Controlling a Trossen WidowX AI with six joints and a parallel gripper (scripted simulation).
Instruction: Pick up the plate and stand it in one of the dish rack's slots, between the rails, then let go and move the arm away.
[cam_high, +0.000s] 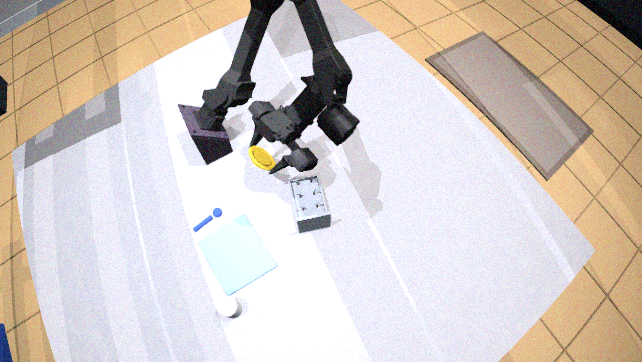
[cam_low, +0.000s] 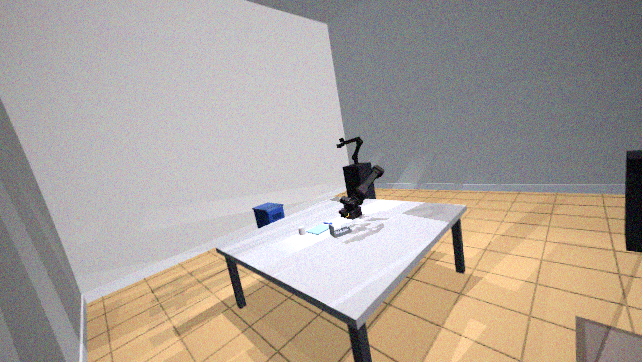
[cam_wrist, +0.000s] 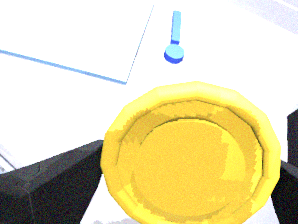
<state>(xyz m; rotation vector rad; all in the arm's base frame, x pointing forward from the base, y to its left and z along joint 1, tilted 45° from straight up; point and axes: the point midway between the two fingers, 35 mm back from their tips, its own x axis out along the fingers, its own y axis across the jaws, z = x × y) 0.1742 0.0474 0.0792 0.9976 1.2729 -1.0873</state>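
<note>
Right now my gripper tip is 110 mm short of the grey dish rack, 60 mm to the right of it and 70 mm above it. Also, from my gripper tip: blue spoon 20 mm ahead, 160 mm to the right, 90 mm below; yellow plate 10 mm to the left, 10 mm above; light blue mat 130 mm ahead, 150 mm to the right, 90 mm below.
</note>
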